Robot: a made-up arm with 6 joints. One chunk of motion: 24 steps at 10 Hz.
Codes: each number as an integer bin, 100 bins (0 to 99) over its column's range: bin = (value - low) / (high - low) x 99, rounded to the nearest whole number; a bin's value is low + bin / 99 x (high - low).
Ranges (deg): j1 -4.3..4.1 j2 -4.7..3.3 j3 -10..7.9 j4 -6.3..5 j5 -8.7..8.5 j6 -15.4..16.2
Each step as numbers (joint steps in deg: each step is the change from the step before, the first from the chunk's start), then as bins.
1 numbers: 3.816 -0.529 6.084 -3.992 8.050 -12.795
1 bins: 96 52 89 20 96 8
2 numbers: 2.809 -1.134 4.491 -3.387 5.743 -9.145
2 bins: 84 44 80 26 83 20
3 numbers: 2.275 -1.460 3.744 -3.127 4.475 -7.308
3 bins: 77 40 76 28 76 25
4 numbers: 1.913 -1.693 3.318 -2.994 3.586 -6.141
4 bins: 73 37 74 29 71 29
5 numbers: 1.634 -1.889 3.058 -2.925 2.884 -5.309
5 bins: 70 35 72 30 67 32
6 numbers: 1.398 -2.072 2.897 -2.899 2.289 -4.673
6 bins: 67 33 71 30 63 34
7 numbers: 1.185 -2.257 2.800 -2.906 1.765 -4.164
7 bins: 65 30 71 30 60 35
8 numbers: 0.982 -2.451 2.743 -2.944 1.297 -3.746
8 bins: 62 28 70 29 58 37
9 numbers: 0.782 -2.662 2.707 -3.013 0.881 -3.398
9 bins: 60 25 70 29 55 38
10 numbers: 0.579 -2.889 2.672 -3.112 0.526 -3.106
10 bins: 58 22 70 28 53 39
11 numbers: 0.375 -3.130 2.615 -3.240 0.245 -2.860
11 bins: 55 19 70 27 51 39
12 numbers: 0.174 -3.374 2.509 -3.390 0.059 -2.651
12 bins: 53 16 69 25 50 40
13 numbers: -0.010 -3.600 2.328 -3.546 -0.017 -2.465
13 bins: 51 14 68 24 50 41
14 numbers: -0.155 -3.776 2.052 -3.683 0.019 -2.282
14 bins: 49 11 67 23 50 41
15 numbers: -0.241 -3.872 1.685 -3.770 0.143 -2.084
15 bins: 48 10 65 22 51 42
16 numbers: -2.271 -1.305 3.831 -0.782 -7.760 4.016
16 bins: 24 42 76 48 5 61
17 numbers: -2.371 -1.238 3.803 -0.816 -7.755 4.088
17 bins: 23 43 76 48 5 61
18 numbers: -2.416 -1.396 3.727 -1.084 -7.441 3.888
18 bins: 22 41 76 46 7 60
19 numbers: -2.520 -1.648 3.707 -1.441 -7.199 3.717
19 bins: 21 38 76 43 9 60
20 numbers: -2.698 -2.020 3.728 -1.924 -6.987 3.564
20 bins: 19 33 76 38 10 59
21 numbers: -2.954 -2.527 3.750 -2.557 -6.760 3.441
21 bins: 16 27 76 33 11 59
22 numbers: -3.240 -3.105 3.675 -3.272 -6.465 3.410
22 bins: 12 20 76 27 13 59
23 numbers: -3.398 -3.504 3.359 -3.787 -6.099 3.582
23 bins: 11 15 74 22 15 59
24 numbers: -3.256 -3.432 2.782 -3.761 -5.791 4.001
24 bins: 12 16 71 22 17 61
